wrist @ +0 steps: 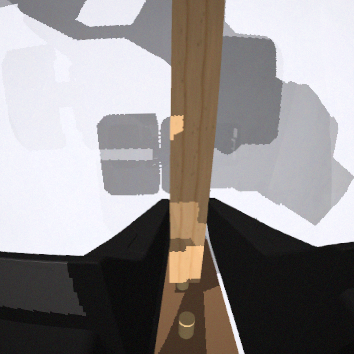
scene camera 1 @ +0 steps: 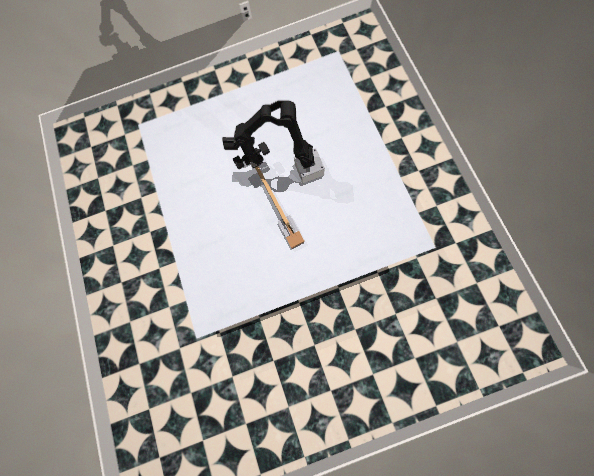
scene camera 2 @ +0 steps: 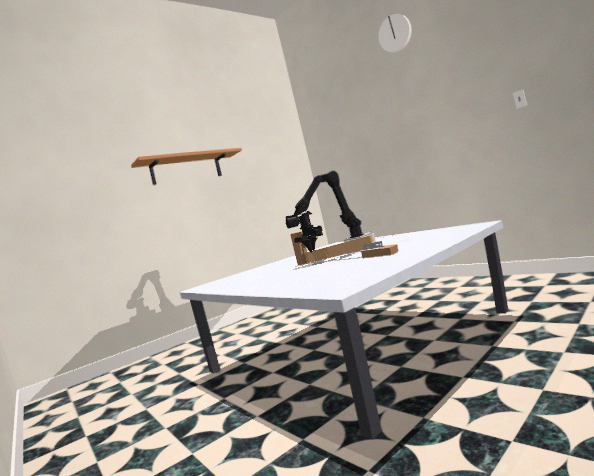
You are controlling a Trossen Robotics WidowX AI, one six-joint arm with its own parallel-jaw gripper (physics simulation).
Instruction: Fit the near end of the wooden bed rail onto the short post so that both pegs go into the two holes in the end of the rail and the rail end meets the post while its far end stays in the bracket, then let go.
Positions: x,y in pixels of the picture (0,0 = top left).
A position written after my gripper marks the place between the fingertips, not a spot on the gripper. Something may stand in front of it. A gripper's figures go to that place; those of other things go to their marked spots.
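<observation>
Here is my gripper [wrist: 187,206], 0.10 m from the lens, while a wooden bed rail [wrist: 196,40] is 0.08 m from the lens.
</observation>
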